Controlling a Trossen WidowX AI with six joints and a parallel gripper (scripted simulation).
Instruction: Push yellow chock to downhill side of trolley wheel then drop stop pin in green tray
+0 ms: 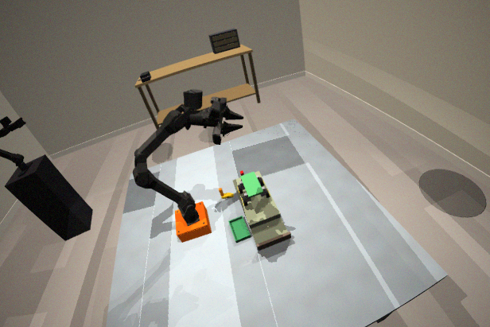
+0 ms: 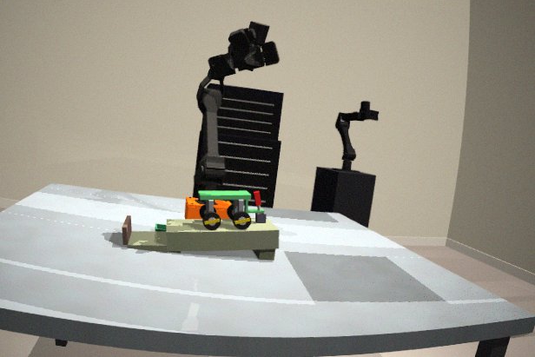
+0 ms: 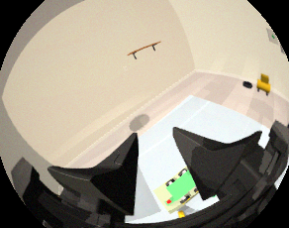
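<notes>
Right now the yellow chock is 460 mm below my gripper tip, 160 mm to the left of it and 130 mm behind it. The rest, counted from my gripper tip: green-topped trolley 370 mm below, 20 mm to the left, 20 mm behind; pale ramp 440 mm below, 20 mm to the left, 20 mm behind; red-headed stop pin 360 mm below, 120 mm to the left, 30 mm behind.
</notes>
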